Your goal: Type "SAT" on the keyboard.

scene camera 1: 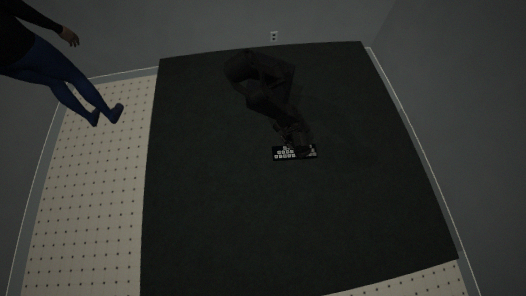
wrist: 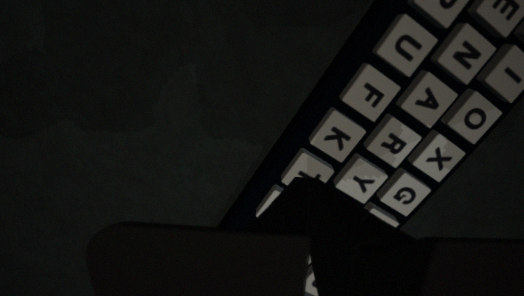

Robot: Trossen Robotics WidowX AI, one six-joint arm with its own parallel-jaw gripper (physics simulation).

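Places are measured from the arm's base along level axes (x ahead, y left, z up), in millimetres.
Pixels of known places: gripper, fingertip midpoint: (scene camera 1: 288, 147) (wrist: 304, 189); arm's base, link origin: (scene camera 1: 280, 72).
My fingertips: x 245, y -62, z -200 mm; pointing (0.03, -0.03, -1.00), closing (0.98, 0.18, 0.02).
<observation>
For each thing: its top centre in the pictures, then the offset to it from my fingertips. "spot": a spot on its surface instead. Level surfaces: height alone.
- black keyboard, surface spot: (wrist: 290, 142) spot: dx -8, dy +13, dz -11 mm
- T key, top centre: (wrist: 307, 176) dx +1, dy +2, dz -6 mm
- Y key, top centre: (wrist: 361, 182) dx +22, dy +5, dz -6 mm
- K key, top centre: (wrist: 338, 137) dx +8, dy +20, dz -6 mm
- large dark table top, surface height: dz -24 mm
The black keyboard (scene camera 1: 275, 150) (wrist: 290, 142) with pale lettered keys lies under my gripper (scene camera 1: 303, 151) (wrist: 304, 189). The gripper is shut with nothing held, and its dark tips point down at the keys. In the wrist view the tips overlap the lower part of the T key (wrist: 306, 161), beside the Y key (wrist: 361, 179) and below the K key (wrist: 337, 135). Whether they touch the T key cannot be told. The A key (wrist: 427, 99) shows farther up, between F and O. The S key does not show in the wrist view. The gripper hides several keys in the scene view.
The keyboard rests on a large dark table top (scene camera 1: 210, 225). My dark arm (scene camera 1: 265, 102) reaches over it from the back. A person in blue trousers (scene camera 1: 45, 55) stands at the left on the pale dotted floor (scene camera 1: 90, 200). A wall outlet (scene camera 1: 273, 36) is behind the table.
</observation>
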